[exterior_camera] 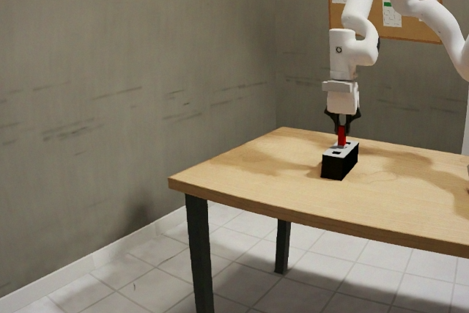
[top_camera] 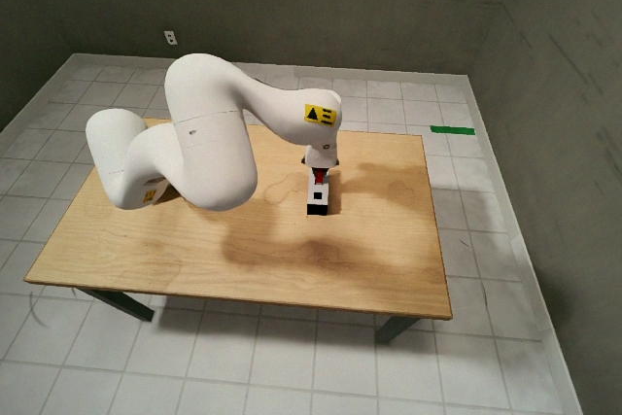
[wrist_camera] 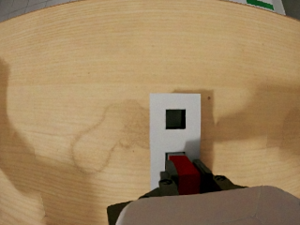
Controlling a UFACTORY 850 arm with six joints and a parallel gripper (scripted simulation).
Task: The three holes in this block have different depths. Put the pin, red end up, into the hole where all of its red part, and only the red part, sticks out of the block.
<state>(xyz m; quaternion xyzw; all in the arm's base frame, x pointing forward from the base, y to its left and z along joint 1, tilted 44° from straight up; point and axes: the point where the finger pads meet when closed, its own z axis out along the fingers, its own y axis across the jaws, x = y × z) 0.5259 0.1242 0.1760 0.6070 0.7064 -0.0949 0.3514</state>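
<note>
Right now my hand is 100 mm above the black block. Also, from my hand: pin: 20 mm below.
</note>
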